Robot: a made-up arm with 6 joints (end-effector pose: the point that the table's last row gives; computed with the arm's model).
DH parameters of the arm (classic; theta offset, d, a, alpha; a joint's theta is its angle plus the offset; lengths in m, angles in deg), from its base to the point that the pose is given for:
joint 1: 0 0.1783 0 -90
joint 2: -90 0 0.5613 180
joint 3: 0 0 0 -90
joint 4: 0 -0.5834 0 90
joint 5: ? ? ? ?
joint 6: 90 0 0 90
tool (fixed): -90 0 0 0
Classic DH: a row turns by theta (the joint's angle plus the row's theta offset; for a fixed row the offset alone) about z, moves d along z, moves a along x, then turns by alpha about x.
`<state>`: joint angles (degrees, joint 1 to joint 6).
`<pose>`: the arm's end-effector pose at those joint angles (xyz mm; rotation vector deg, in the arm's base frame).
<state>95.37 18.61 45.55 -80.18 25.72 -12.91</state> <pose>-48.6 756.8 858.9 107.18 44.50 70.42</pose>
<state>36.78 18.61 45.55 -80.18 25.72 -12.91</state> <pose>620.6 435.9 858.9 106.05 -12.55 31.66</pose>
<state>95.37 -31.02 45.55 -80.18 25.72 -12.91</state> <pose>24.9 -25.3 1196.6 148.93 15.89 94.72</pose>
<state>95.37 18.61 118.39 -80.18 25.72 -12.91</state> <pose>2.9 209.1 1307.2 -138.23 3.09 -86.70</pose>
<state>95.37 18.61 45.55 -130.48 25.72 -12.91</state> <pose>-154.8 733.3 885.3 126.30 94.11 36.16</pose>
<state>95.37 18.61 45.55 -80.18 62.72 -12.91</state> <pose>-48.6 756.8 858.9 124.21 17.20 36.84</pose>
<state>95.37 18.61 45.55 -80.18 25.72 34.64</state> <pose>-48.6 756.8 858.9 67.64 11.00 73.48</pose>
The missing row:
joint 5: 0 0.1317 0 -90
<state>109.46 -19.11 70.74 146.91 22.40 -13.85</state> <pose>-19.4 -276.4 1292.3 -27.34 -108.71 -11.03</pose>
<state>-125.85 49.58 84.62 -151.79 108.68 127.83</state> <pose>-456.9 -830.5 826.2 -85.42 8.92 147.64</pose>
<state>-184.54 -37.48 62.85 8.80 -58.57 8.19</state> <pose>474.8 92.9 1194.1 57.30 -15.63 153.10</pose>
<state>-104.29 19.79 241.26 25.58 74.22 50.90</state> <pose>-63.4 232.3 277.5 14.10 57.39 -43.63</pose>
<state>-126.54 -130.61 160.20 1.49 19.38 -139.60</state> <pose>22.6 251.6 -731.2 -82.86 109.89 74.08</pose>
